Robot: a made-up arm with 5 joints. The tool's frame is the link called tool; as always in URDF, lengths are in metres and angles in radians. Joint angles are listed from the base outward. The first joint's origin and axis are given. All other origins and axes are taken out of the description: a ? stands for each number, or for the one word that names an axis. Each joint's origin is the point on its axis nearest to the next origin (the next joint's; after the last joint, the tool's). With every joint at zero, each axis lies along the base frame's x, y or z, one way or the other. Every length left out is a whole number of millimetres.
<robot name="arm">
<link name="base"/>
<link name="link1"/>
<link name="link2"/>
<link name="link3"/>
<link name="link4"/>
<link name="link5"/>
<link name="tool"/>
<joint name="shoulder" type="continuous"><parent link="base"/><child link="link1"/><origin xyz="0 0 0.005" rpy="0 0 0"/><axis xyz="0 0 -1"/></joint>
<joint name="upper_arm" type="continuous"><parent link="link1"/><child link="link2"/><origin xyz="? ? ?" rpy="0 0 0"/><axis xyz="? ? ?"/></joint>
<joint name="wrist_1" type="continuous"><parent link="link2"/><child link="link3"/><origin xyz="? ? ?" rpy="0 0 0"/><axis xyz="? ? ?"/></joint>
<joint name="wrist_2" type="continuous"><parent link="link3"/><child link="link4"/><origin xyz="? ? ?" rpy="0 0 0"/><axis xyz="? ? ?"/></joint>
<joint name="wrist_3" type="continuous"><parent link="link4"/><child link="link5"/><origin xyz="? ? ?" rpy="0 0 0"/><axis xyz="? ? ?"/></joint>
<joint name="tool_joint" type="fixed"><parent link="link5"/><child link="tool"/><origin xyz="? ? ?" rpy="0 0 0"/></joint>
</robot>
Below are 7 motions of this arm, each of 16 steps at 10 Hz.
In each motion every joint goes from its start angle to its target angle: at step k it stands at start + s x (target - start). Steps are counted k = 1, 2, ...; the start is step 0. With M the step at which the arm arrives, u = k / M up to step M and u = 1 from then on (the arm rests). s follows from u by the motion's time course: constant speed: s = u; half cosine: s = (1 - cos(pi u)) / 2; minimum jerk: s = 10 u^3 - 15 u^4 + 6 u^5.
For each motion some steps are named. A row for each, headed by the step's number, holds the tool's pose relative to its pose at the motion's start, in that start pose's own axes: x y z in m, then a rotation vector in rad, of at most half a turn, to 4 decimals.
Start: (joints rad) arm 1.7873 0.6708 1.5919 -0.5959 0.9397
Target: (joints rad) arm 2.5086 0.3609 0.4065 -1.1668 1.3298
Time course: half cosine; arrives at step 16
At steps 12, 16:
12: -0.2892 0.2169 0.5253 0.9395 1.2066 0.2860
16: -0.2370 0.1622 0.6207 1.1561 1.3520 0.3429

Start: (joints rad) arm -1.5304 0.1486 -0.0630 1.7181 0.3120
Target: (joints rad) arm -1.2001 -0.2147 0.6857 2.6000 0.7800
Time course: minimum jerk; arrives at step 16
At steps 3, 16:
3: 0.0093 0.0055 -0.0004 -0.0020 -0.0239 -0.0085
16: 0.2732 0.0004 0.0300 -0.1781 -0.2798 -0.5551

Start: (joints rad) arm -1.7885 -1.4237 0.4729 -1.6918 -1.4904
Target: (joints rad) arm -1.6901 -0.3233 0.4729 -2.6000 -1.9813
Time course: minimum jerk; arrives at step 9
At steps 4, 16:
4: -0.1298 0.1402 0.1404 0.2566 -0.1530 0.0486
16: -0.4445 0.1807 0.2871 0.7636 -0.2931 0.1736

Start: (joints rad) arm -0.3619 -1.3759 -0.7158 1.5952 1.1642
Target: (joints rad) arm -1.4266 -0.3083 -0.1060 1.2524 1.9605
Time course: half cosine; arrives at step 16
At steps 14, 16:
14: 0.3699 0.2127 0.5241 0.4074 -0.5179 -0.8975
16: 0.3670 0.1936 0.5576 0.4353 -0.5370 -0.9303

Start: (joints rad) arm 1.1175 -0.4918 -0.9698 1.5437 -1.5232
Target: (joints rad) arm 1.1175 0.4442 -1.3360 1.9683 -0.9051
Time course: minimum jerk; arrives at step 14
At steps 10, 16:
10: 0.1576 -0.1505 -0.3386 -0.8959 -0.8867 0.4603
16: 0.2166 -0.1704 -0.3654 -1.0515 -1.0628 0.4661

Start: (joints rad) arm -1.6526 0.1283 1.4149 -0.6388 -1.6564
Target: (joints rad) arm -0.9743 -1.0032 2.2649 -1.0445 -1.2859
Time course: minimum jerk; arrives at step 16
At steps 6, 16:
6: 0.0116 -0.0539 -0.1156 0.1083 0.2284 -0.1255
16: -0.0075 0.1729 -0.3217 0.1890 0.7402 0.2673

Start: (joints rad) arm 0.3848 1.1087 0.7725 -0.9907 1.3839
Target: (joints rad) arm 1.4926 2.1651 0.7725 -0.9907 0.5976
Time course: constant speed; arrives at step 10
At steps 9, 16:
9: -0.3521 -0.3267 -0.7902 -0.1151 0.9833 -0.4780
16: -0.4298 -0.3931 -0.8286 -0.1849 1.0366 -0.5288

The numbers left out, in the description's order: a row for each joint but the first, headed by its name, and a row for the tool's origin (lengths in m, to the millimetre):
upper_arm: xyz 0.08 0.407 0, axis 0 -1 0
wrist_1: xyz 0.005 0 -0.456, axis 0 0 1
wrist_2: xyz 0.043 -0.199 0, axis 0 -1 0
wrist_3: xyz 0.028 0 -0.33, axis -1 0 0
tool: xyz 0 0.273 -0.005

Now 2 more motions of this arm.
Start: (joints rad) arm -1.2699 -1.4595 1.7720 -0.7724 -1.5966
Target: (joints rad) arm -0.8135 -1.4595 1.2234 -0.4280 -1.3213
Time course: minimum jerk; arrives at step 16
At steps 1, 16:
1: -0.0002 0.0005 0.0000 0.0002 -0.0010 0.0018
16: -0.0837 0.2082 -0.0233 0.1120 -0.5587 0.7310

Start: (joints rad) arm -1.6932 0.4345 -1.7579 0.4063 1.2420
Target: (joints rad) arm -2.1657 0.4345 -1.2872 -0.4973 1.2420
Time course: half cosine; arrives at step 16
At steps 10, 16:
10: -0.3580 -0.2229 -0.1140 0.0562 -0.3594 0.9079
16: -0.3922 -0.4093 -0.2522 -0.0325 -0.5542 1.2913

